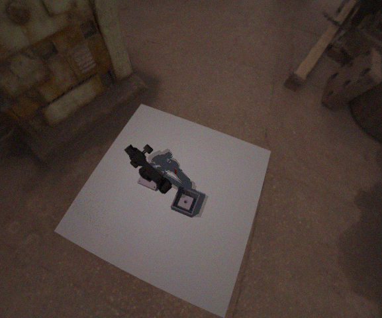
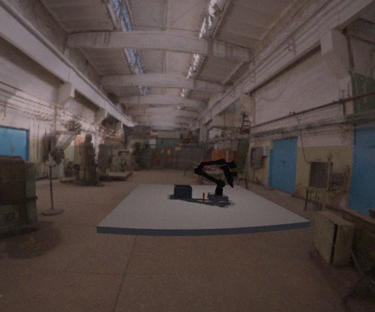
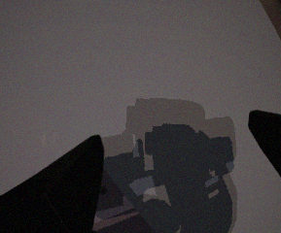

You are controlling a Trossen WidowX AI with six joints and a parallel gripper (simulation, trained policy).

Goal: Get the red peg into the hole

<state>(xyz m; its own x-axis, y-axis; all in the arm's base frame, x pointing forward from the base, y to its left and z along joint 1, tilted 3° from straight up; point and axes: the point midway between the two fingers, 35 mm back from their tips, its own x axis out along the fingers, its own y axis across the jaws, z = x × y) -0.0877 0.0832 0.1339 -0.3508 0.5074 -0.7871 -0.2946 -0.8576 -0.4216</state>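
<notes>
The red peg is 250 mm ahead of my gripper tip, 50 mm to the left of it and 100 mm below it. From my gripper tip the other things lie so: dark box (450 mm ahead, 110 mm to the right, 110 mm below).
</notes>
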